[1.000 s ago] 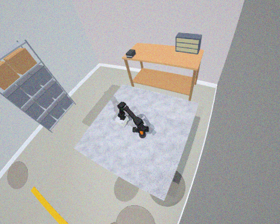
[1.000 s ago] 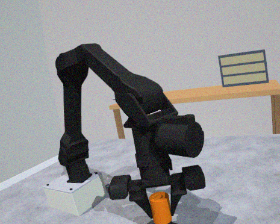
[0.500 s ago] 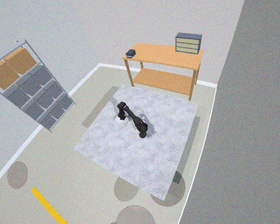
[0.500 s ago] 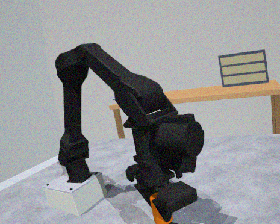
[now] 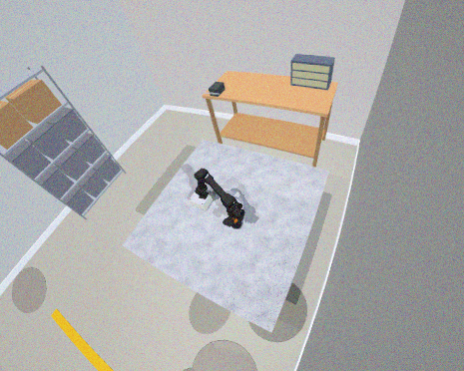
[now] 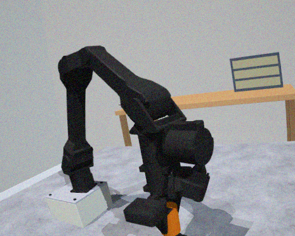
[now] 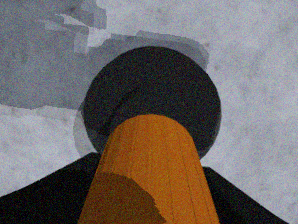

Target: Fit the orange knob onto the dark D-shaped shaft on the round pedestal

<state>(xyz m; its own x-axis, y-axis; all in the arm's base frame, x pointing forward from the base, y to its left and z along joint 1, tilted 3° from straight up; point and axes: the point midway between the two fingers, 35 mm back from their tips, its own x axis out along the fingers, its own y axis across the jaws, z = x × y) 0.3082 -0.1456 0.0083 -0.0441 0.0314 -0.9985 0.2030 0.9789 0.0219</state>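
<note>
Now: gripper tip 20 mm below the orange knob. The rest, counted from my gripper tip: round dark pedestal (40 mm below).
</note>
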